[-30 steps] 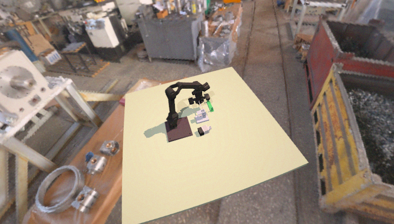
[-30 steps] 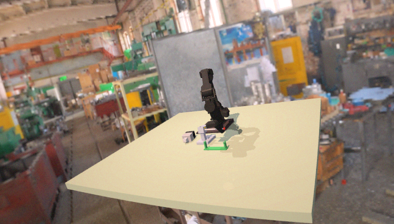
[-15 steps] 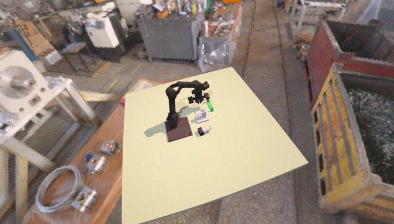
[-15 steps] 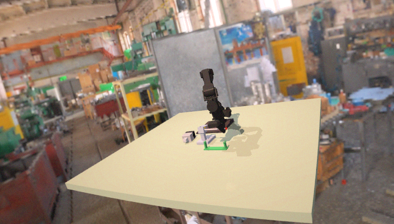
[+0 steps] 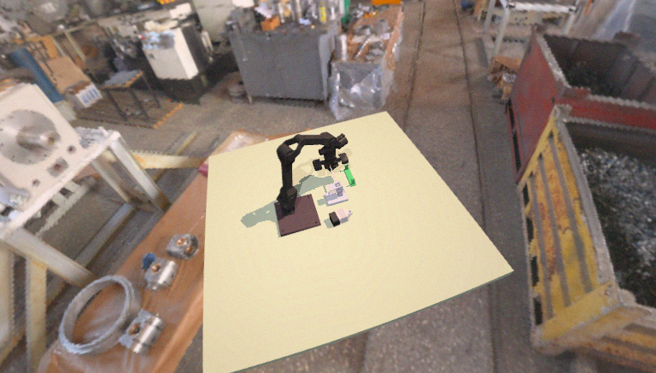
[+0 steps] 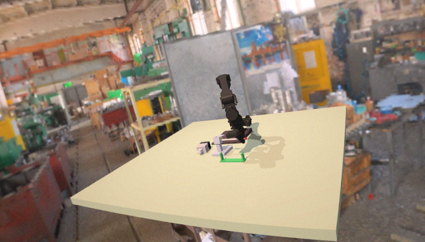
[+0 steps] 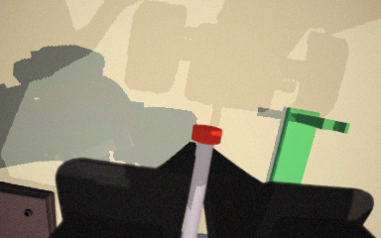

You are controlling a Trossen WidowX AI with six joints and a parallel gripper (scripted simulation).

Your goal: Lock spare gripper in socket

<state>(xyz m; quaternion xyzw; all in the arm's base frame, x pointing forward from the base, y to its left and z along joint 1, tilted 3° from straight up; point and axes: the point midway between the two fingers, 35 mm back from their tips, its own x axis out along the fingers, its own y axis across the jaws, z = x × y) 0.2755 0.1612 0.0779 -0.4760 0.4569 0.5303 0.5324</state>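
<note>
The green cradle lies 10 cm ahead of my gripper tip, 3 cm to the right of it and 3 cm below it. Round my gripper tip: spare gripper (3 cm behind, 29 cm to the right, 3 cm below); then mount (1 cm behind, 15 cm to the right).
</note>
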